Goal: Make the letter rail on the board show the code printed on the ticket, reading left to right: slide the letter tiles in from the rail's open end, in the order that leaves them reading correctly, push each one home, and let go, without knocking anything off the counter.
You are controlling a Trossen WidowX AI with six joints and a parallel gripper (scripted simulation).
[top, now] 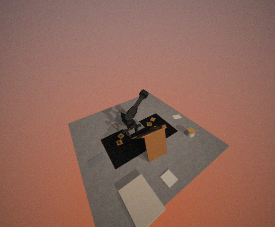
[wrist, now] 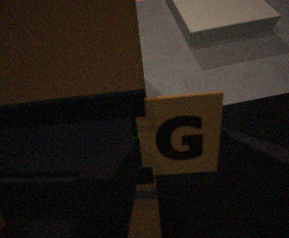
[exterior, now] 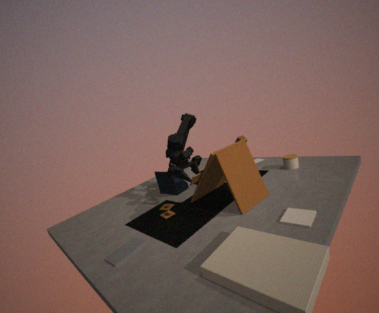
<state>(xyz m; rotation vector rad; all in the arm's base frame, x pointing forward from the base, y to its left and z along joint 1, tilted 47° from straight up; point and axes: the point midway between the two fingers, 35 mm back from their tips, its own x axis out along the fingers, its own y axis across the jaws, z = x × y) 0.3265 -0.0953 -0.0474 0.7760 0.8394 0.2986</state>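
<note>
Now: the white ticket 50 mm behind my gripper tip, 150 mm to the left of it and 70 mm below it. The rest, counted from my gripper tip: white pad: 400 mm ahead, 90 mm to the left, 150 mm below; then black mat: 140 mm behind, 110 mm to the left, 150 mm below; then flat grey plate: 60 mm behind, 380 mm to the right, 150 mm below.
</note>
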